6 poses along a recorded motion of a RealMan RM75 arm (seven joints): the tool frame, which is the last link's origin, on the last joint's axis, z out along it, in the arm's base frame.
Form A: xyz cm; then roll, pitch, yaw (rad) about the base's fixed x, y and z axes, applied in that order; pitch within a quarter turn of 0, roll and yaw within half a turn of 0.
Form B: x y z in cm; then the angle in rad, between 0 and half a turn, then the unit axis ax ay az. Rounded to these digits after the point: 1 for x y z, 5 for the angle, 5 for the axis.
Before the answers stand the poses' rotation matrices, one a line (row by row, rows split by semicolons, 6 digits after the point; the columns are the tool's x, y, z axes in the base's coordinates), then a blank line. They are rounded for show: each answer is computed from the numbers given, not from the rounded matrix.
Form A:
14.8, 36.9, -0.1, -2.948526, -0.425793, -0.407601
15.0, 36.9, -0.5, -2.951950, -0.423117, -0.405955
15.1, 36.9, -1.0, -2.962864, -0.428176, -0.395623
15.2, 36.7, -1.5, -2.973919, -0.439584, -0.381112
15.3, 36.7, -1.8, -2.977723, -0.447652, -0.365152
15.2, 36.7, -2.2, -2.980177, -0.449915, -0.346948
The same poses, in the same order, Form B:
0.836101 -0.316285 0.448217; -0.361013 -0.932433 0.015459; 0.413043 -0.174738 -0.893791
0.837707 -0.316705 0.444911; -0.360072 -0.932820 0.013948; 0.410605 -0.171884 -0.895466
0.839454 -0.311130 0.445549; -0.350593 -0.936505 0.006580; 0.415212 -0.161730 -0.895233
0.840002 -0.300810 0.451564; -0.336591 -0.941650 -0.001154; 0.425563 -0.151023 -0.892238
0.842032 -0.286349 0.457151; -0.321906 -0.946772 -0.000115; 0.432850 -0.147063 -0.889389
0.846829 -0.269880 0.458308; -0.306191 -0.951956 0.005187; 0.434889 -0.144722 -0.888778

14.8, 36.9, -0.1, 3.04217, -0.95804, 0.17718, -0.22530
15.0, 36.9, -0.5, 3.04450, -0.95847, 0.17694, -0.22367
15.1, 36.9, -1.0, 3.05372, -0.95894, 0.17285, -0.22484
15.2, 36.7, -1.5, 3.06338, -0.95910, 0.16640, -0.22898
15.3, 36.7, -1.8, 3.06495, -0.95964, 0.15869, -0.23220
15.2, 36.7, -2.2, 3.06351, -0.96088, 0.15011, -0.23274

